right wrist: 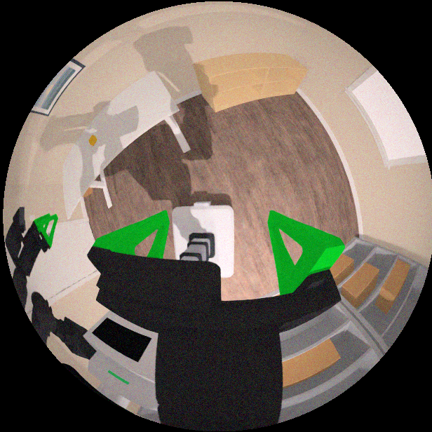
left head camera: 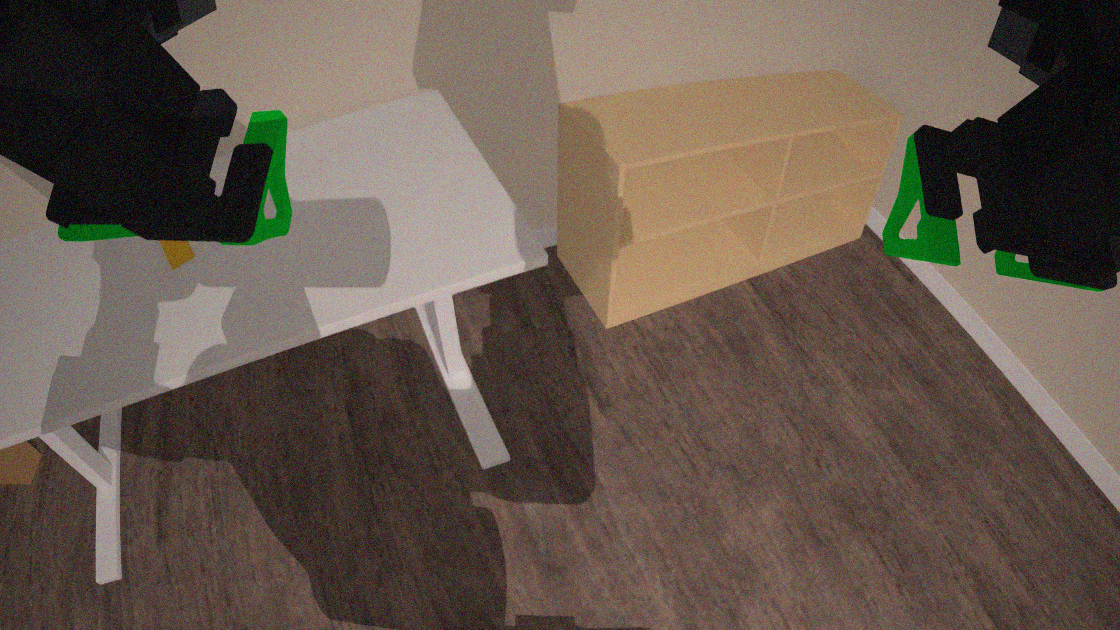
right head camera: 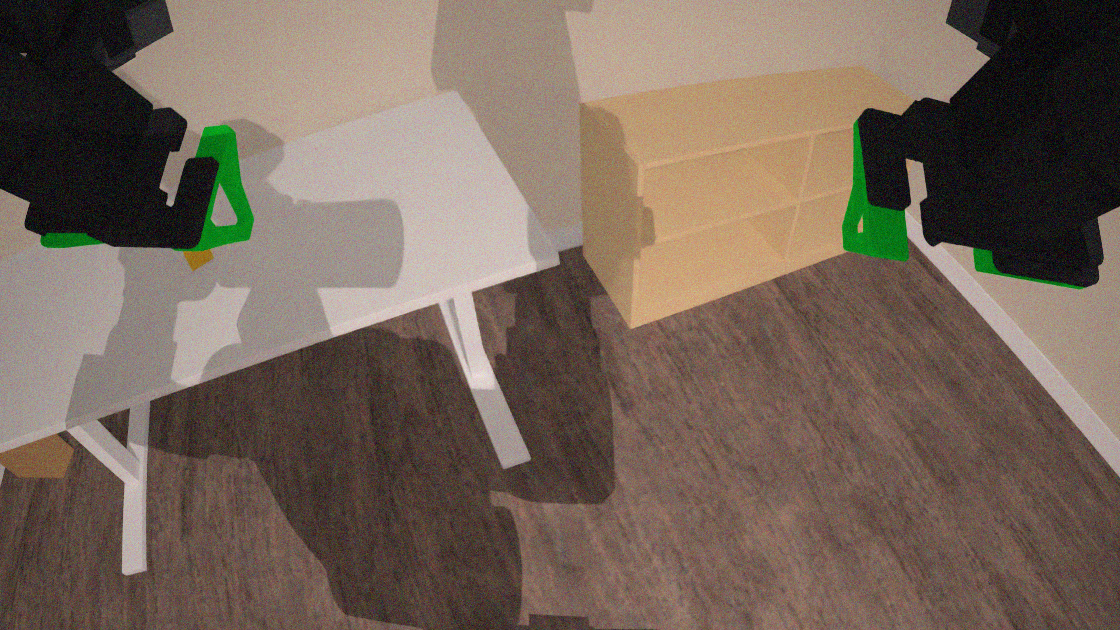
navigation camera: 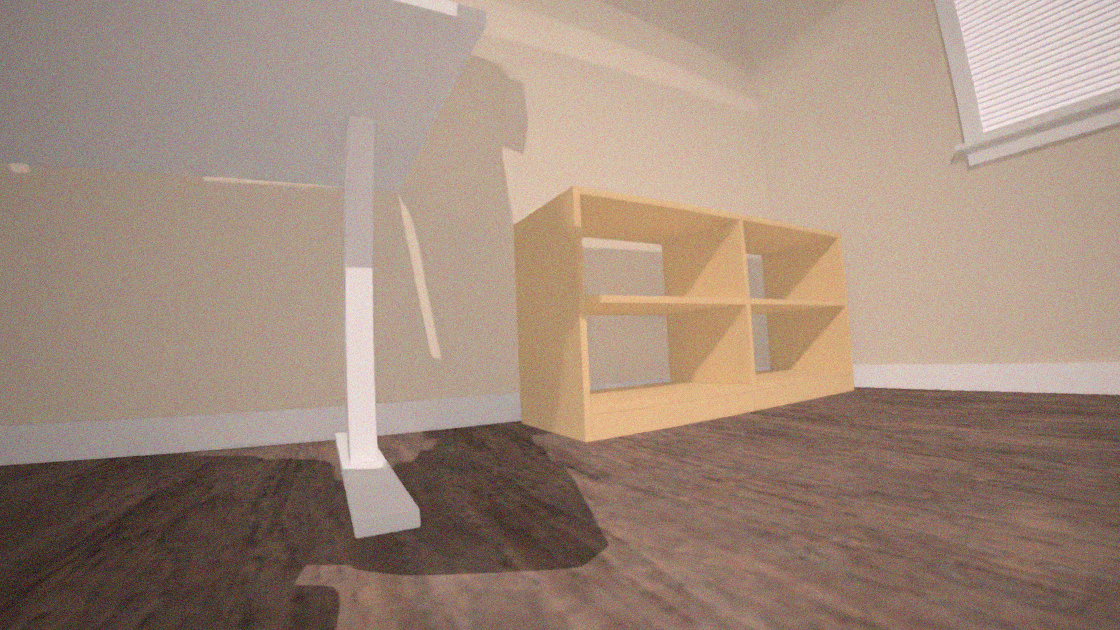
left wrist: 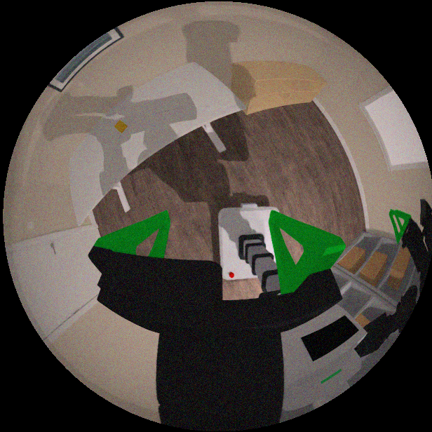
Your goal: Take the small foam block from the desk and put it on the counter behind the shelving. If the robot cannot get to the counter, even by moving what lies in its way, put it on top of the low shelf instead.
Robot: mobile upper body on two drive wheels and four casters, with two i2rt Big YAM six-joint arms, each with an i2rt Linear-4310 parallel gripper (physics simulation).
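Frame: origin at the left arm's base, x back, y left, z down, level; centimetres.
Seen in the pictures: left gripper, fingertip midpoint: (left head camera: 223,223) (right head camera: 194,229); right gripper, fingertip midpoint: (left head camera: 944,254) (right head camera: 914,249).
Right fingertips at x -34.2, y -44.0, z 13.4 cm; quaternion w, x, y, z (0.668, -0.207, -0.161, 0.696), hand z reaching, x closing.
A point is followed by its place in that frame.
The small orange-yellow foam block (left head camera: 177,253) @(z 65.8, x -91.4, y 61.9 cm) (right head camera: 198,259) @(z 67.0, x -91.4, y 61.9 cm) (left wrist: 121,126) (right wrist: 92,140) lies on the white desk (left head camera: 462,180) @(z 69.0, x -116.4, y 1.2 cm) (right head camera: 477,172) @(z 69.0, x -119.7, y 1.8 cm) (left wrist: 170,85) (right wrist: 145,92). The low wooden shelf (left head camera: 736,117) @(z 80.0, x -170.8, y -71.0 cm) (right head camera: 744,113) @(z 80.0, x -171.4, y -67.0 cm) (navigation camera: 548,329) @(z 113.8, x -153.6, y -26.5 cm) stands beyond the desk's far end, against the wall. My left gripper (left head camera: 156,235) (right head camera: 133,241) (left wrist: 219,215) is open and empty; in the head views it overlaps the picture just above the block. My right gripper (left head camera: 977,262) @(z 13.4, x -34.2, y -44.0 cm) (right head camera: 941,258) @(z 13.4, x -34.2, y -44.0 cm) (right wrist: 218,215) is open and empty, far right of the block. I cannot make out the counter.
Tall grey shelving (right wrist: 360,320) with brown boxes (left wrist: 372,267) (right wrist: 360,285) stands at the lower right of the wrist views. Another brown box (left head camera: 19,463) @(z 132.7, x -64.5, y 160.3 cm) (right head camera: 39,458) @(z 127.6, x -61.1, y 160.0 cm) shows under the desk. A desk leg (navigation camera: 360,336) @(z 115.1, x -118.0, y 9.7 cm) stands near the low shelf. Walls run behind the desk and along the right.
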